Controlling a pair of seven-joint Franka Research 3 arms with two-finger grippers.
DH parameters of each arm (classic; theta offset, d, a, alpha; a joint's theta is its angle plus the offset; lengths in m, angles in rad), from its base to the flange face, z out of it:
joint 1: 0 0.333 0 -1.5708
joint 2: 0 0 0 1.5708
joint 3: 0 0.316 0.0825 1.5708
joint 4: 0 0 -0.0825 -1.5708
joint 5: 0 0.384 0 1.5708
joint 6: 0 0 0.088 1.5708
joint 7: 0 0.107 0 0
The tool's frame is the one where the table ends.
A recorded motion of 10 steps. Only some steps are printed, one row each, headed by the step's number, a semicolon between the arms.
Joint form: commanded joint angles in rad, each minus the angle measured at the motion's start. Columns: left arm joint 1, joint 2, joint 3, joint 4, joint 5, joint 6, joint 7; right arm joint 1, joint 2, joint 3, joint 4, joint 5, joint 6, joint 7.
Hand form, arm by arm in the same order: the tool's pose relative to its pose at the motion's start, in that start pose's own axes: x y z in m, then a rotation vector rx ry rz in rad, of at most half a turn. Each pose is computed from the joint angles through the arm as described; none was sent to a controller.
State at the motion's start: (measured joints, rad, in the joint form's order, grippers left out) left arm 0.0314 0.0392 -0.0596 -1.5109 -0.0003 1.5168 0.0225; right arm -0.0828 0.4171 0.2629 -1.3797 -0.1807 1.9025 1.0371
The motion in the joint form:
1: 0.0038 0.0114 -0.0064 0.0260 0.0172 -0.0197 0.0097; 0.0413 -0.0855 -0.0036 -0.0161 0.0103 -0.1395 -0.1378
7: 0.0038 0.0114 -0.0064 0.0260 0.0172 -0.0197 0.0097; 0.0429 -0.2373 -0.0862 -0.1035 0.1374 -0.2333 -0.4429
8: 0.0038 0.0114 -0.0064 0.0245 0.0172 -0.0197 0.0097; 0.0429 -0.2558 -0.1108 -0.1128 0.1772 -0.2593 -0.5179
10: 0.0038 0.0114 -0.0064 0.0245 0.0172 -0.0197 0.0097; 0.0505 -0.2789 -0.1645 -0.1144 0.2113 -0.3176 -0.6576
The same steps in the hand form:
1: 0.0015 -0.0008 -0.0041 0.0161 -0.0055 0.0111; -0.0358 0.0064 -0.0406 -0.0646 -0.0309 -0.1711
7: 0.0015 -0.0008 -0.0041 0.0161 -0.0055 0.0111; -0.0353 0.0582 -0.0865 -0.0441 -0.1183 -0.3799
8: 0.0015 -0.0008 -0.0034 0.0161 -0.0070 0.0111; -0.0318 0.0694 -0.0910 -0.0294 -0.1548 -0.4258
10: 0.0015 -0.0008 -0.0034 0.0161 -0.0070 0.0111; -0.0213 0.0912 -0.0988 -0.0253 -0.2009 -0.5178

